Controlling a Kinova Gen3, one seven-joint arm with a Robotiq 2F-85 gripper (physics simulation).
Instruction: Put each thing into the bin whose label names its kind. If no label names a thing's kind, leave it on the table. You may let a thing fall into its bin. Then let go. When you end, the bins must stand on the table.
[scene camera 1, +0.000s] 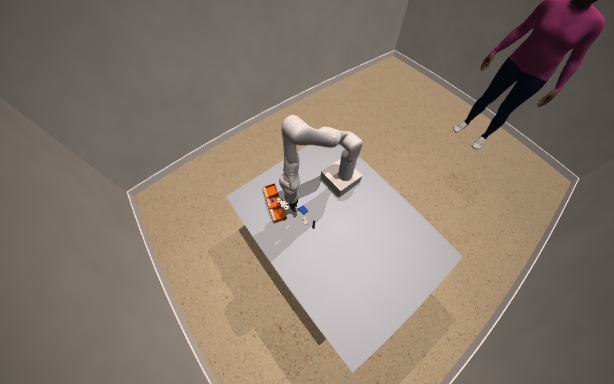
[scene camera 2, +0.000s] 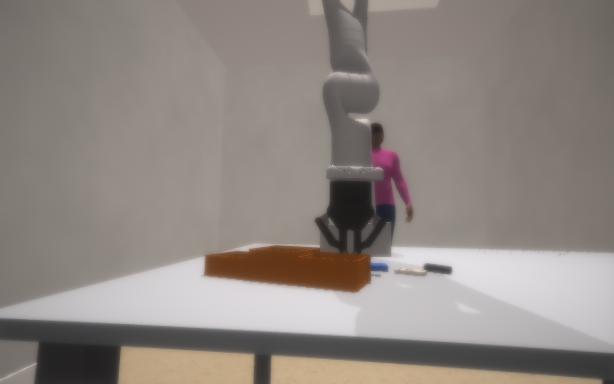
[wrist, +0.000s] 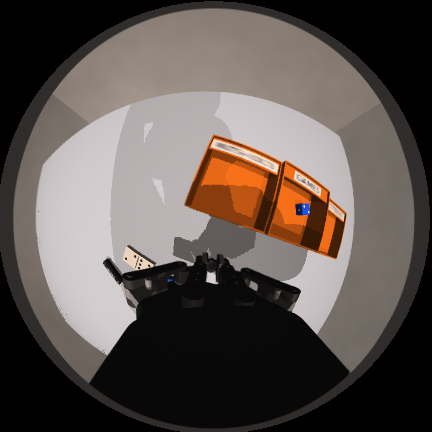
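Where they show: gripper, between the fingertips: (scene camera 1: 293, 209) (wrist: 211, 259); arm's base, origin of its link: (scene camera 1: 345, 175).
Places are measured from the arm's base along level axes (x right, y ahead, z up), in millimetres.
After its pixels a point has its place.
My gripper (scene camera 1: 294, 208) @(z -82, x 106, y 373 mm) (scene camera 2: 350, 250) (wrist: 211, 259) @(z -82, x 106, y 373 mm) is shut on a small dark nut (wrist: 211, 265) @(z -73, x 106, y 368 mm), low beside the bins. Three orange bins stand in a row. The nearest bin (scene camera 1: 278, 215) @(z -75, x 141, y 465 mm) (wrist: 225, 172) @(z -75, x 138, y 480 mm) has a blurred label. The middle bin (wrist: 285, 205) @(z -75, x 216, y 431 mm) reads GAMES and holds a blue die (scene camera 1: 272, 200) @(z -60, x 237, y 424 mm) (wrist: 302, 209) @(z -59, x 234, y 423 mm). The far bin (scene camera 1: 270, 190) @(z -75, x 307, y 380 mm) (wrist: 329, 231) @(z -75, x 321, y 375 mm) has an unreadable label. A cream domino (scene camera 1: 305, 220) @(z -73, x -4, y 376 mm) (scene camera 2: 410, 271) @(z -76, x 5, y 389 mm) (wrist: 137, 258) @(z -75, x 4, y 383 mm), a flat blue thing (scene camera 1: 303, 210) @(z -72, x 50, y 337 mm) (scene camera 2: 379, 267) @(z -75, x 49, y 353 mm) and a black cylinder (scene camera 1: 314, 224) @(z -68, x -62, y 359 mm) (scene camera 2: 438, 268) @(z -73, x -55, y 368 mm) (wrist: 113, 270) @(z -72, x -52, y 363 mm) lie on the table. The fingers partly hide the blue thing in the wrist view.
The arm's pale base block (scene camera 1: 341, 178) @(z 15, x -3, y 45 mm) stands on the grey table (scene camera 1: 370, 280) @(z -82, x -513, y 391 mm). The bins are close to one table edge. A person in a pink top (scene camera 1: 560, 40) (scene camera 2: 387, 165) stands beyond the table.
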